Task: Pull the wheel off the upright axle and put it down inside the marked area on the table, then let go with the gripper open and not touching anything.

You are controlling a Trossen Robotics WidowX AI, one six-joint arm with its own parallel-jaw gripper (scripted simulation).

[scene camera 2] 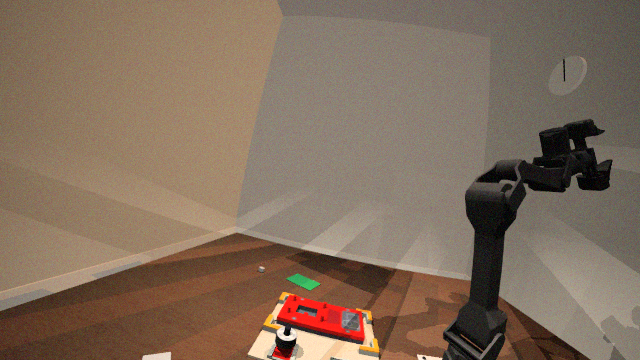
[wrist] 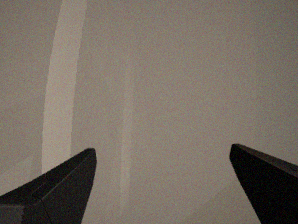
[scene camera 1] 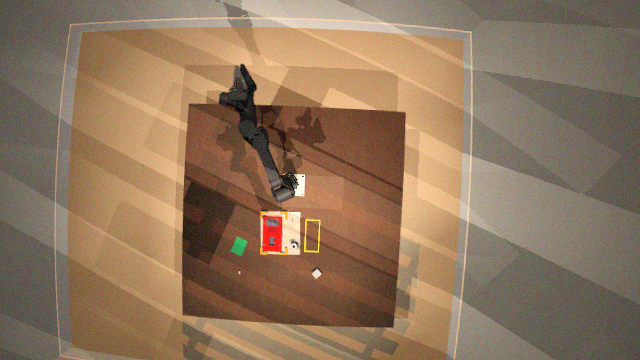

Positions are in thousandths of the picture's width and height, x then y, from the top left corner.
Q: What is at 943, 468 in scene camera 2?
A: My gripper.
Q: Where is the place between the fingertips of my gripper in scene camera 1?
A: At 374, 179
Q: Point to a red panel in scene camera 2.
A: At 504, 888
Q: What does my gripper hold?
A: Nothing.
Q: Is my gripper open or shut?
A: Open.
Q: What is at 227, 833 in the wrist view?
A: My gripper.
